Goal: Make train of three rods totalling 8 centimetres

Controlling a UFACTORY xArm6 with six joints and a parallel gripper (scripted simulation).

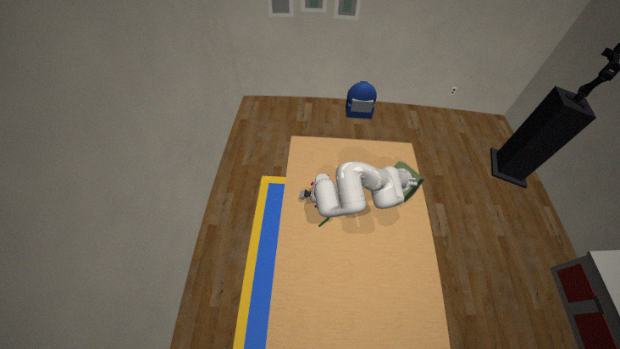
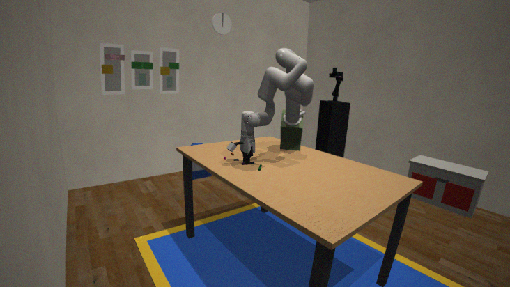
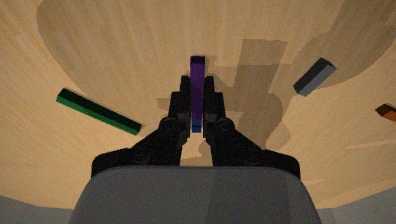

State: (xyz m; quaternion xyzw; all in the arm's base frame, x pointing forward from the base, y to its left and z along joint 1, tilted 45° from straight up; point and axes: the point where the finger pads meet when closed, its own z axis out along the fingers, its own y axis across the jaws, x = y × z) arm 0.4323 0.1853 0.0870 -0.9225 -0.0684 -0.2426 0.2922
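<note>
Right now the purple rod is 20 mm below my hand. Also, from my hand: green rod: 80 mm to the left, 60 mm behind, 20 mm below; then magenta rod: 130 mm to the right, 110 mm ahead, 20 mm below; then grey rod: 80 mm to the right, 40 mm ahead, 20 mm below.
</note>
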